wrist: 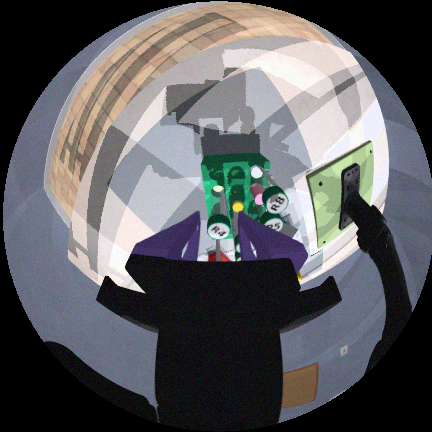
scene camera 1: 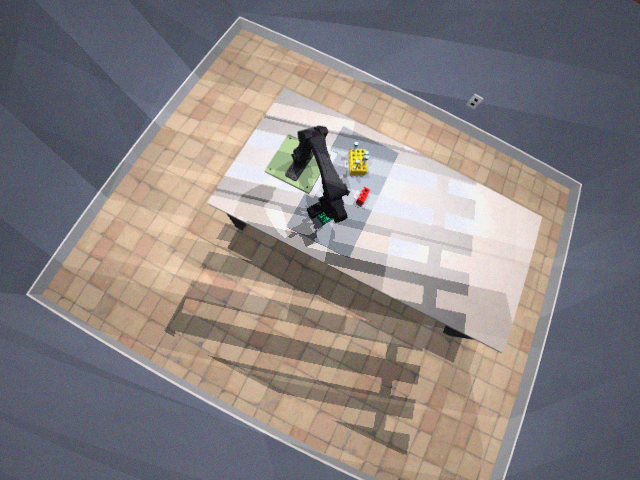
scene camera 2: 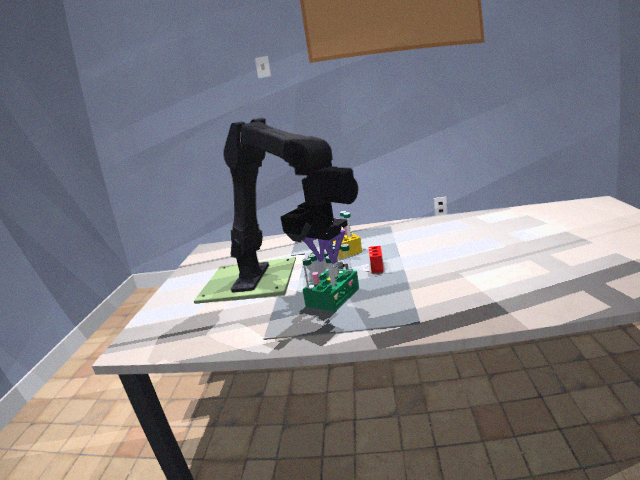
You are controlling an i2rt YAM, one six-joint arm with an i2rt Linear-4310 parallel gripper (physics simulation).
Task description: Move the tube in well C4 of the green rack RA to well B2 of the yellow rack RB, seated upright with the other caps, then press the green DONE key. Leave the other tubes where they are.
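Seen in the pictures: gripper, fingertip midpoint: (wrist: 218, 216) (scene camera 2: 328, 262); arm's base, link origin: (wrist: 348, 199) (scene camera 1: 299, 164) (scene camera 2: 251, 277).
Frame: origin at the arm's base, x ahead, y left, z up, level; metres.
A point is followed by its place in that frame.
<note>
The green rack (scene camera 1: 324, 219) {z 0.007, x 0.263, y -0.206 m} (scene camera 2: 323, 298) {z 0.028, x 0.246, y -0.223 m} (wrist: 235, 159) {z 0.040, x 0.231, y -0.217 m} holds several upright green-capped tubes. The wrist view shows a cap marked R4 (wrist: 218, 228) {z 0.121, x 0.270, y -0.195 m}, a cap marked R8 (wrist: 276, 201) {z 0.121, x 0.215, y -0.195 m} and a partly hidden cap ending in 5 (wrist: 273, 223) {z 0.120, x 0.225, y -0.173 m}. My gripper (scene camera 2: 327, 258) {z 0.111, x 0.267, y -0.199 m} (wrist: 218, 216) {z 0.111, x 0.267, y -0.199 m} points down over this rack, its purple fingers partly open. In the wrist view the R4 cap shows between the fingers, with gaps on both sides. More caps near the fingers are mostly hidden. The yellow rack (scene camera 1: 358, 169) (scene camera 2: 353, 246) stands beyond, with several tubes. I cannot make out the DONE key.
A small red block with holes (scene camera 1: 363, 196) {z 0.046, x 0.378, y -0.009 m} (scene camera 2: 375, 259) {z 0.036, x 0.375, y -0.036 m} (wrist: 218, 257) stands beside the racks on the grey mat (scene camera 1: 345, 240) {z -0.005, x 0.407, y -0.245 m} (scene camera 2: 392, 304) {z -0.005, x 0.408, y -0.223 m}. The arm stands on a light green base plate (scene camera 1: 281, 164) {z 0.001, x -0.082, y -0.052 m} (scene camera 2: 214, 290) {z 0.001, x -0.095, y -0.072 m} (wrist: 320, 220) {z 0.002, x 0.107, y 0.011 m}. The table's edge is near the green rack.
</note>
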